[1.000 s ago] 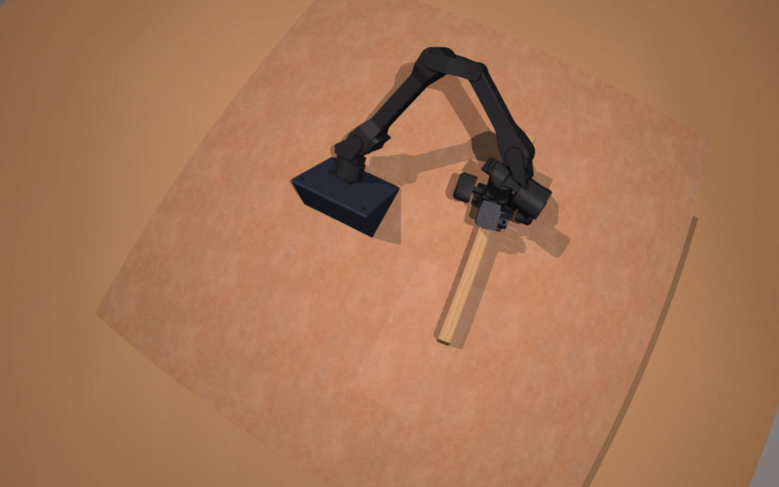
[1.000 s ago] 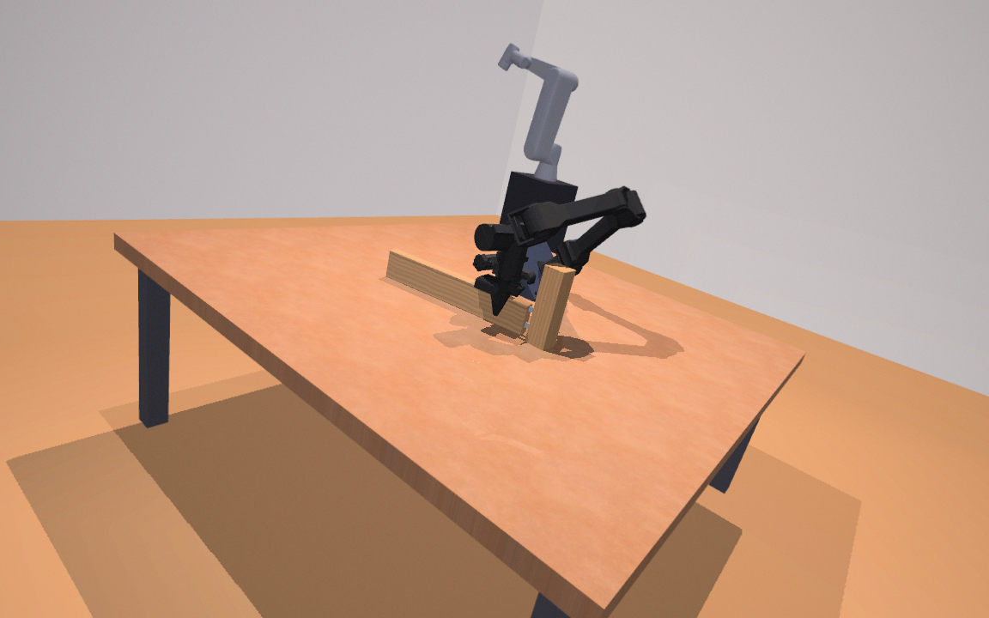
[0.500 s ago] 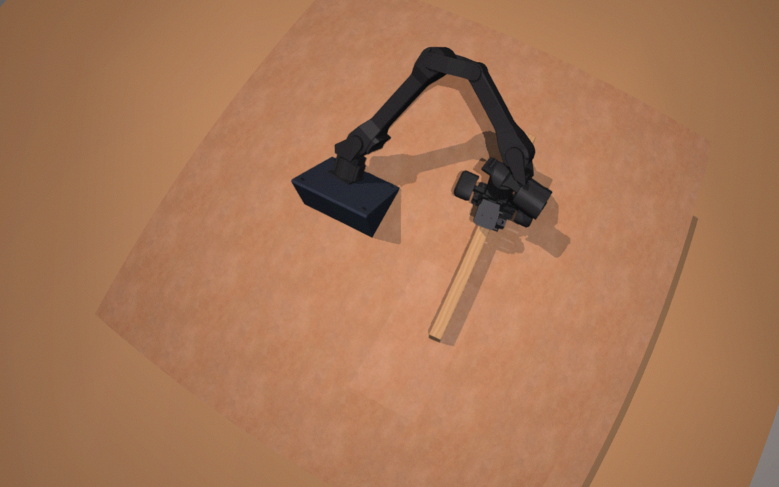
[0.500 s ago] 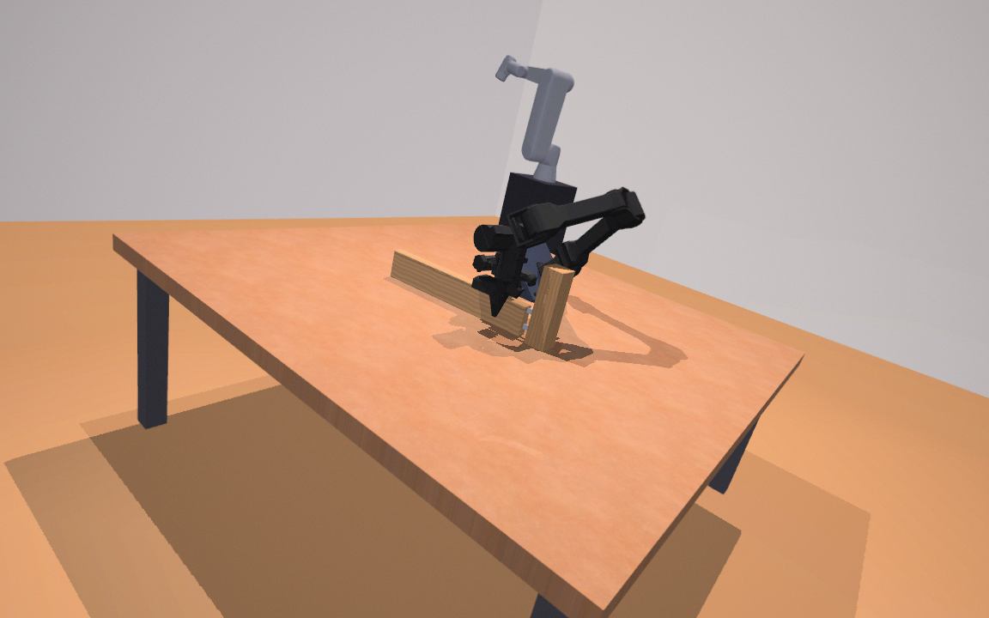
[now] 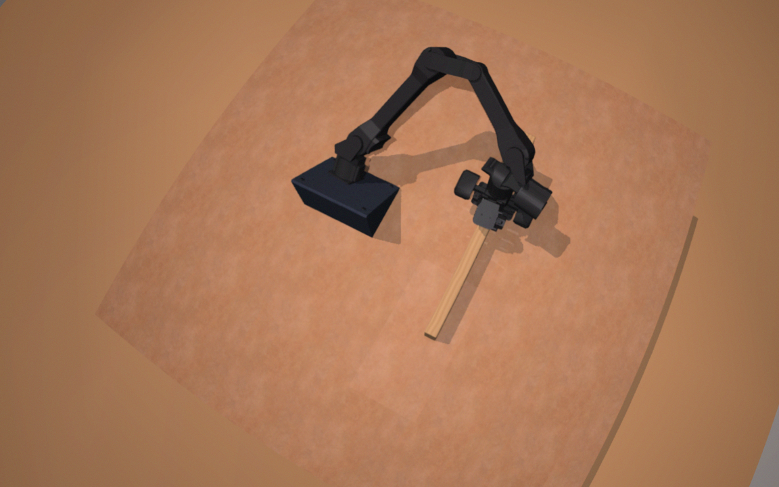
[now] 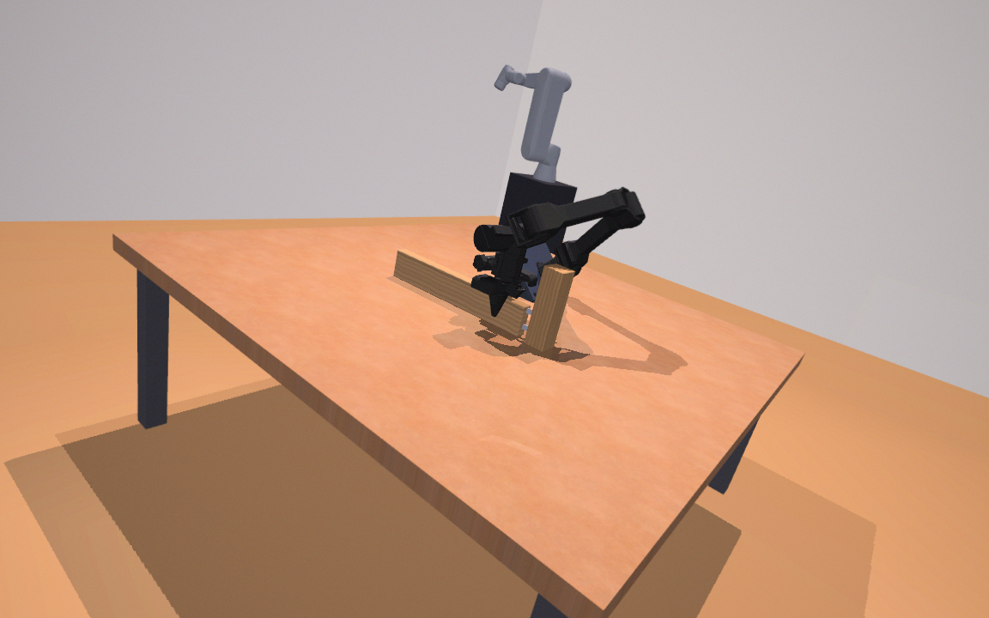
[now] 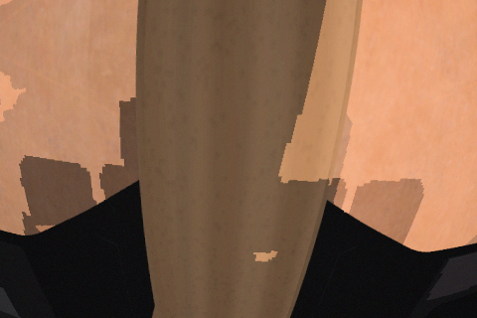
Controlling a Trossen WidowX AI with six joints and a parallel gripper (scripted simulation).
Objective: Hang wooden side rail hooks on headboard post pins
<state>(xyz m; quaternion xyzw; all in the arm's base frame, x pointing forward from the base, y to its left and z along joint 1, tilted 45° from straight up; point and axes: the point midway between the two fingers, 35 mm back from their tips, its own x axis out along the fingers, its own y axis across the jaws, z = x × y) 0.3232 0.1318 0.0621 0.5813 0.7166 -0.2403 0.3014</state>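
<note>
Now: gripper tip 20 mm past the wooden headboard post, 120 mm to the right of it and 70 mm below it.
</note>
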